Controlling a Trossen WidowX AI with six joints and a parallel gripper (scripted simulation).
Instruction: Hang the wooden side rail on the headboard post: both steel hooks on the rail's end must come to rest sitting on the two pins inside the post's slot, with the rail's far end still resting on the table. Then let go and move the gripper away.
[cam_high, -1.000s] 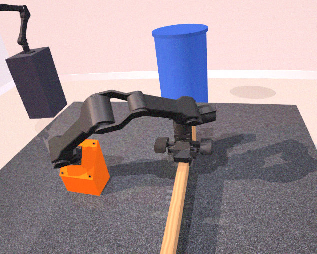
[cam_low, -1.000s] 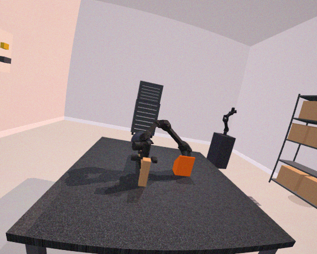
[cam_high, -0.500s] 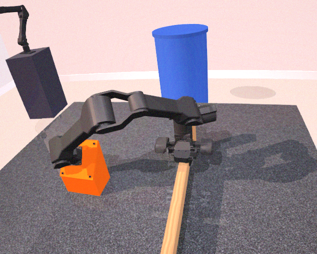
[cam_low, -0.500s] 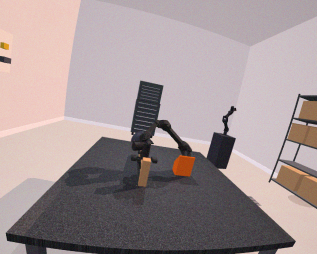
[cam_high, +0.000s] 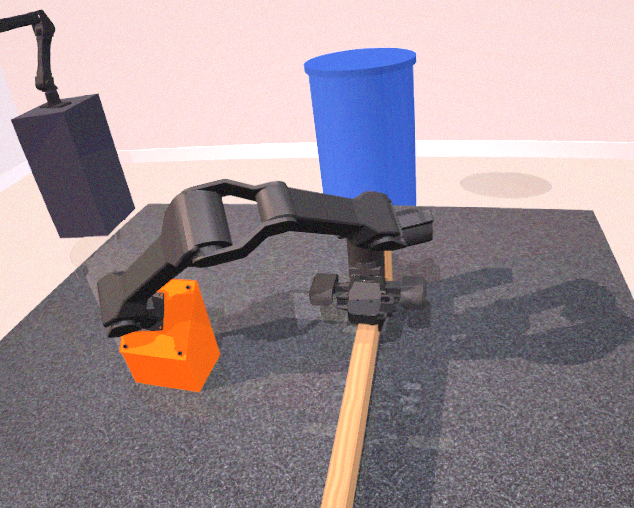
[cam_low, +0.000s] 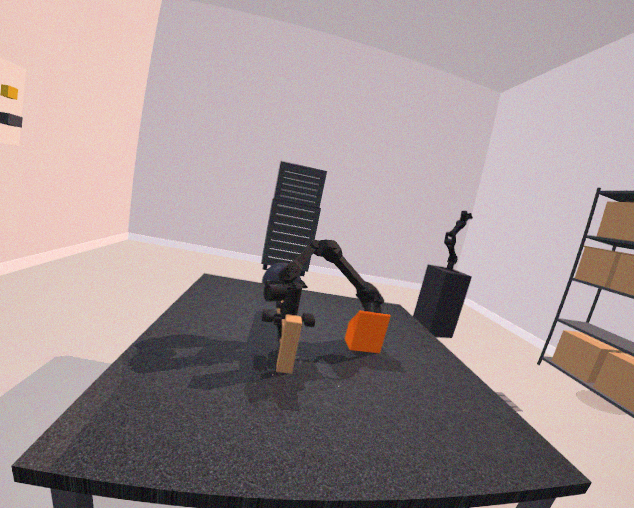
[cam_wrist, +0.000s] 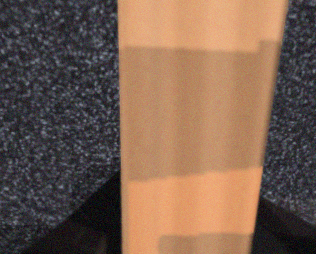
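My gripper tip is now 120 mm to the right of the wooden headboard post, 40 mm below it and 10 mm short of it.
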